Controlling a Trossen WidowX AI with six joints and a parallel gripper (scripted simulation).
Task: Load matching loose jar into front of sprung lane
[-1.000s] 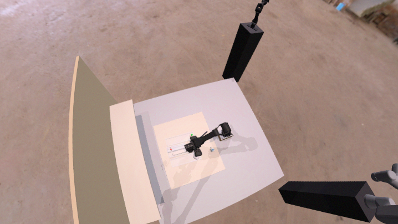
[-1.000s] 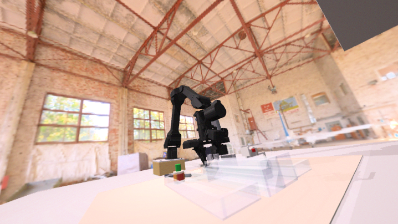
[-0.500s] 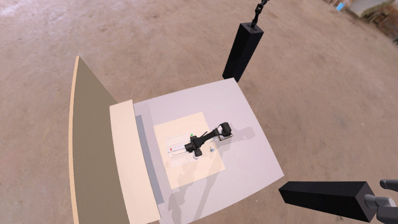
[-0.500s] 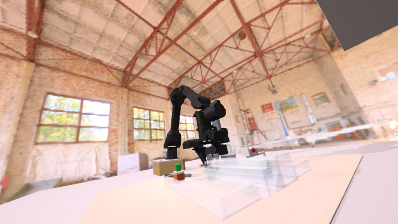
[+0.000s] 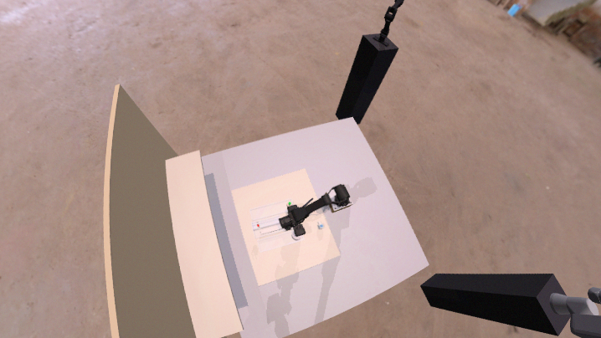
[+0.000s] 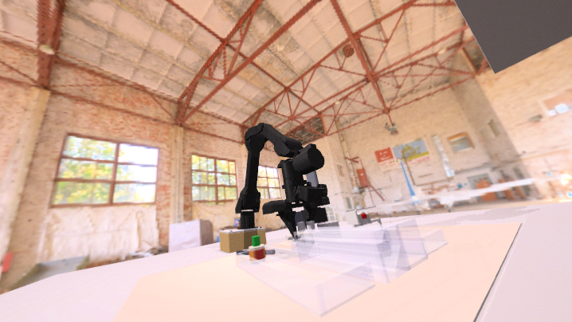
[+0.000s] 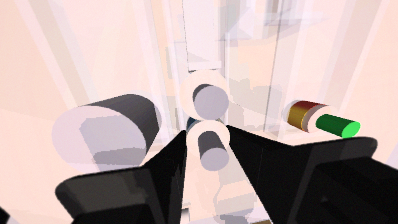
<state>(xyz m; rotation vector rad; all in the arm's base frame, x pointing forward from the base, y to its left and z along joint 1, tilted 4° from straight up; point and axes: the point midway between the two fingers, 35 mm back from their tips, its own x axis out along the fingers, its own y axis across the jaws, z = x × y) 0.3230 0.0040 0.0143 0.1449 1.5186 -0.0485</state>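
The grey cylinder is 2 cm ahead of my gripper tip and 8 cm to the left of it. Round my gripper tip: clear lane rack (14 cm ahead, 4 cm to the right, 1 cm below); then blue-banded jar (14 cm behind, 7 cm to the left, 1 cm below); then black stick (11 cm behind, 9 cm to the right, 2 cm below).
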